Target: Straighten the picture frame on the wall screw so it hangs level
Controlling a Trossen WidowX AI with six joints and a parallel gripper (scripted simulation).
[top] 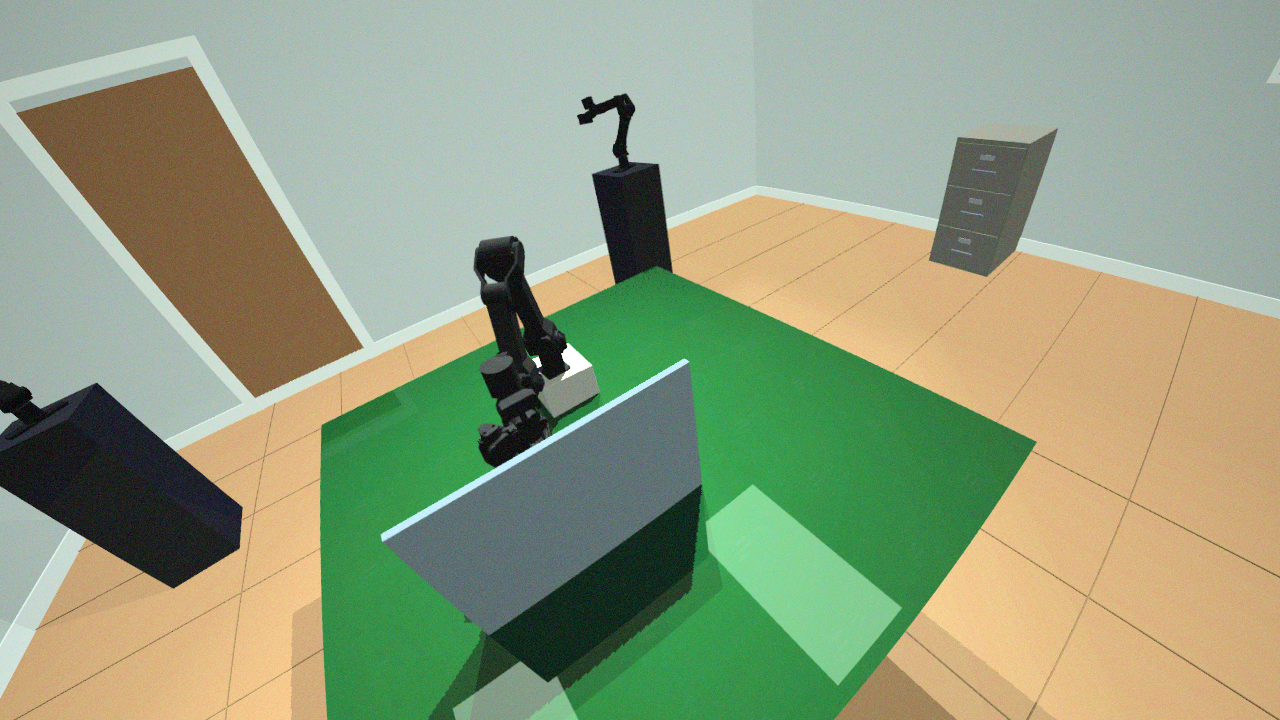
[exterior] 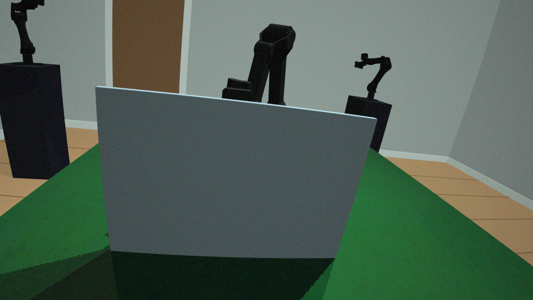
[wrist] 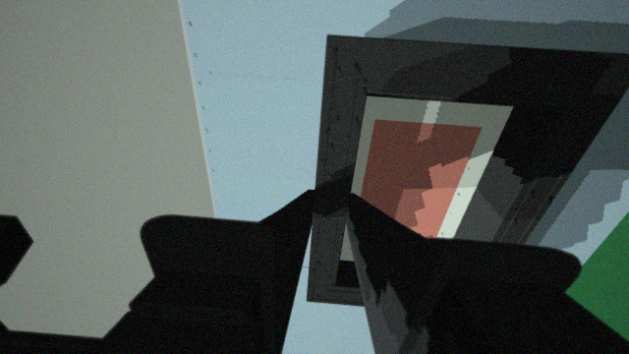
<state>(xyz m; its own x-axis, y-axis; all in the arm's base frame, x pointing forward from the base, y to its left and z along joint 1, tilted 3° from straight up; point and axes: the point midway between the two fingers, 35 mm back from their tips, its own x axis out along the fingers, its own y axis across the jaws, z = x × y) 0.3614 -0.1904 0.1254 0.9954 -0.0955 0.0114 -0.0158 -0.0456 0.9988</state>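
Right now my gripper tip is 50 mm above the picture frame and 10 mm short of it. The rest, counted from my gripper tip: wall panel (70 mm below, 20 mm ahead, 10 mm to the left).
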